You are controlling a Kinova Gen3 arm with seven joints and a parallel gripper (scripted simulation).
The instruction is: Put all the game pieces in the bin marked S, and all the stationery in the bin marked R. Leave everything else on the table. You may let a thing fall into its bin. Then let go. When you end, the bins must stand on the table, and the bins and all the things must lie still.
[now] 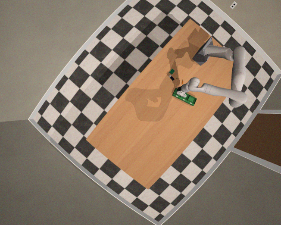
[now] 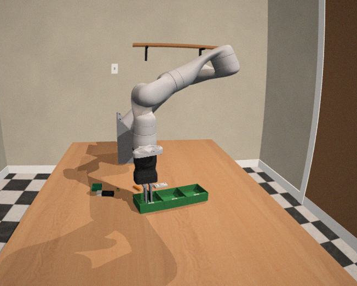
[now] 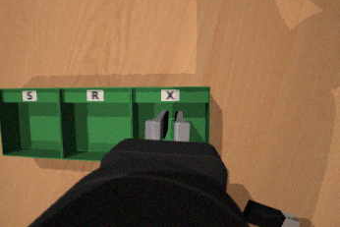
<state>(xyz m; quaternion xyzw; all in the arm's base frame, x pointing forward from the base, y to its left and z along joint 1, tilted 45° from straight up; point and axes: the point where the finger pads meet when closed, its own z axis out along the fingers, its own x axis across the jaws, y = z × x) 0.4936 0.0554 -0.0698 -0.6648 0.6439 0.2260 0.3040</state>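
My hand is 10 mm past the green three-compartment tray, 80 mm to the right of it and 20 mm above it. From my hand the other things lie so: dark piece: 100 mm behind, 10 mm to the left, 30 mm below; orange stick: 140 mm behind, 10 mm to the right, 30 mm below; olive ring: 140 mm behind, 90 mm to the right, 30 mm below.
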